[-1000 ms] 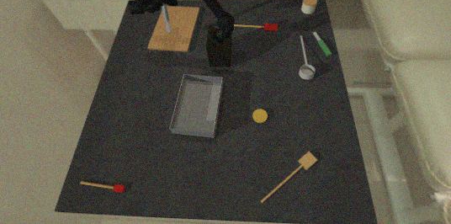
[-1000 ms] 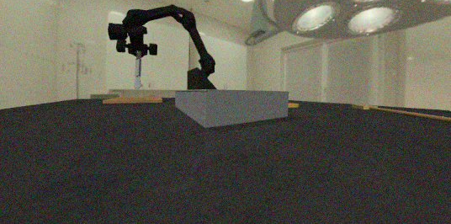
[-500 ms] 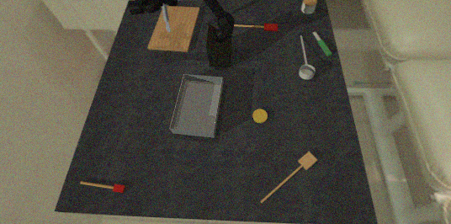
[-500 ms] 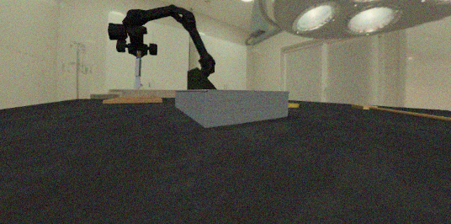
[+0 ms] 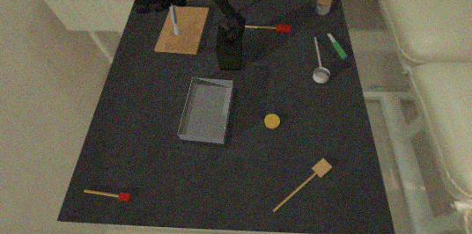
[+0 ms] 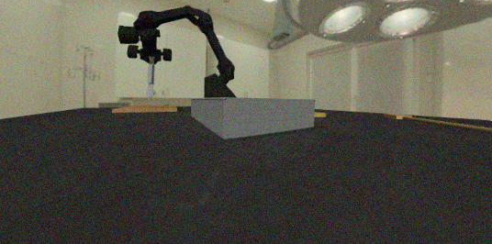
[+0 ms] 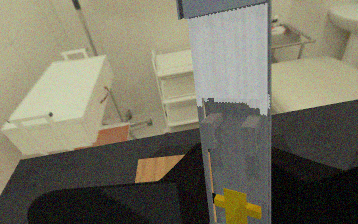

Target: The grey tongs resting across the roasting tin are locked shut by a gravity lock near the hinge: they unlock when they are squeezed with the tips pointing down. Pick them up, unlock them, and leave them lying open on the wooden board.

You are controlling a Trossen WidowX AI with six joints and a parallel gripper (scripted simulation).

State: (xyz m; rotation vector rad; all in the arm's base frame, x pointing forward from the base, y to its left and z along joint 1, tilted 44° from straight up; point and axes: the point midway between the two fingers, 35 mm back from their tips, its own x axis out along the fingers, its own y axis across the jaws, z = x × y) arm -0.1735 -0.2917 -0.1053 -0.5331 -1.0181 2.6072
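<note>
The yellow lock piece lies 3 cm ahead of my gripper tip, 1 cm to the right of it and 1 cm above it. Round my gripper tip: wooden board (23 cm below); grey roasting tin (55 cm ahead, 19 cm to the left, 21 cm below); yellow disc (60 cm ahead, 49 cm to the left, 23 cm below).
</note>
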